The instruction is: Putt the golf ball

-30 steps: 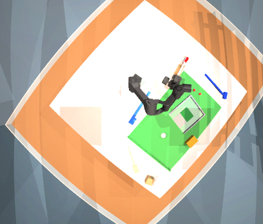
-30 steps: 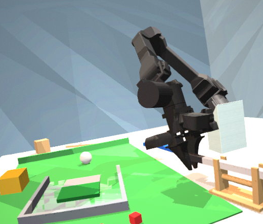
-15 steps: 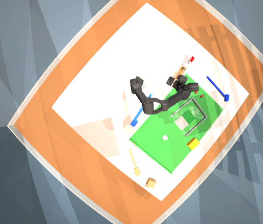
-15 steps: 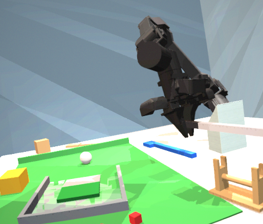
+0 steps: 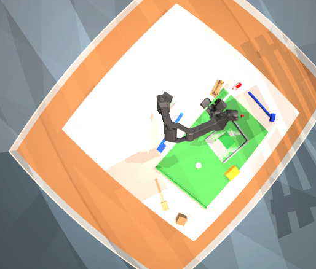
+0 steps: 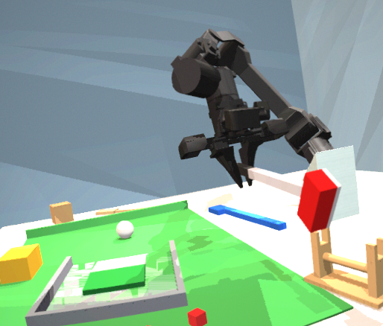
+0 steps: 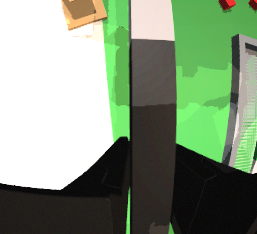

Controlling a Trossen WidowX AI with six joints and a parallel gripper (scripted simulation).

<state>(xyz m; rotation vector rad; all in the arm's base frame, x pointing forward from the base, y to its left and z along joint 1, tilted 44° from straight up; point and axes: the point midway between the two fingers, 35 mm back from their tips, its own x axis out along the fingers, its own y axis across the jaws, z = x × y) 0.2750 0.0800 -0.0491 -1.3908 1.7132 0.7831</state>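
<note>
Now: gripper tip 20 mm short of the red putter, 110 mm to the right of it and 20 mm below it. Also, from my gripper tip: blue putter (320 mm ahead, 300 mm to the left, 120 mm below); then wooden stand (40 mm behind, 180 mm to the left, 90 mm below); then white golf ball (160 mm ahead, 320 mm to the right, 110 mm below).
</note>
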